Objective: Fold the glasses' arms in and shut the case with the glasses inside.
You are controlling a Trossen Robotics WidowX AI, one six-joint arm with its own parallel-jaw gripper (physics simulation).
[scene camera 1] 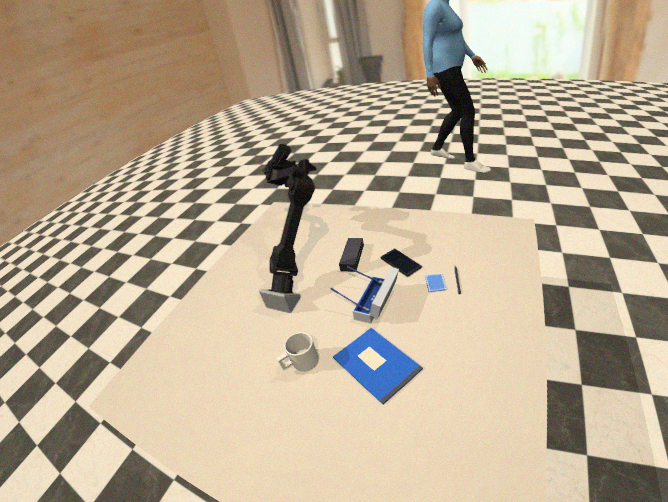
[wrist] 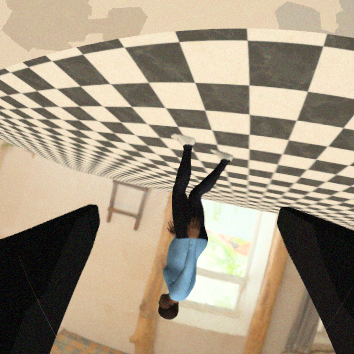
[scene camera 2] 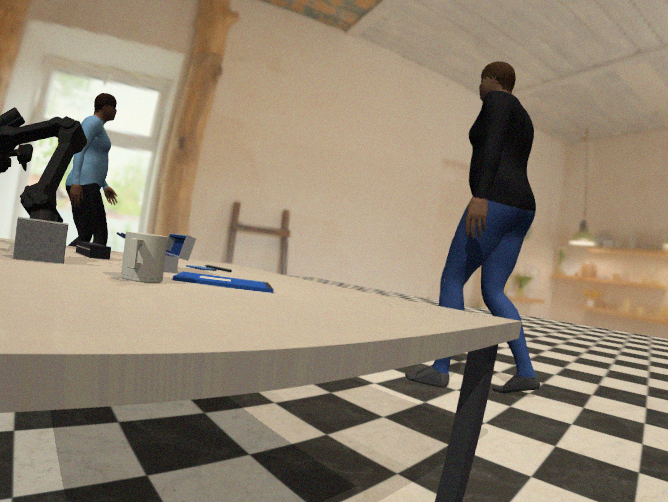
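Seen in the pictures: gripper, fingertip midpoint: (scene camera 1: pixel 309 169) (wrist: pixel 190 215) (scene camera 2: pixel 13 171); arm's base at its link origin: (scene camera 1: pixel 280 291) (scene camera 2: pixel 41 238).
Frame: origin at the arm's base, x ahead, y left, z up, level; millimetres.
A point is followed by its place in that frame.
The glasses case (scene camera 1: pixel 363 317) {y -31, x 304, z -24 mm} (scene camera 2: pixel 171 263) {y -31, x 309, z -23 mm} is grey outside and blue inside. It stands on the table with its lid (scene camera 1: pixel 385 293) {y 16, x 367, z 45 mm} (scene camera 2: pixel 187 247) {y -35, x 346, z 20 mm} raised. The blue glasses (scene camera 1: pixel 345 296) {y 9, x 237, z 16 mm} (scene camera 2: pixel 120 234) {y 127, x 210, z 28 mm} sit in the case, with both arms unfolded and sticking out over the side away from the lid, towards the robot. Their front is partly hidden inside the case. My gripper (wrist: pixel 190 215) {y 568, x -105, z 185 mm} is open and empty, with its black fingers wide apart in the wrist view. It is raised high above the table, well away from the case. The case and glasses do not show in the wrist view.
A dark box (scene camera 1: pixel 351 254) {y 244, x 172, z -11 mm} (scene camera 2: pixel 92 249) {y 184, x 148, z -23 mm} and a black phone (scene camera 1: pixel 401 261) {y 262, x 356, z -38 mm} lie behind the case. A blue pad (scene camera 1: pixel 435 282) {y 175, x 493, z -41 mm} and a pen (scene camera 1: pixel 457 279) {y 197, x 566, z -38 mm} lie right. A mug (scene camera 1: pixel 300 351) {y -189, x 157, z -37 mm} (scene camera 2: pixel 144 256) {y -248, x 170, z 0 mm} and a blue notebook (scene camera 1: pixel 378 380) {y -225, x 407, z -38 mm} (scene camera 2: pixel 223 282) {y -225, x 354, z -38 mm} are in front. People stand beyond the table.
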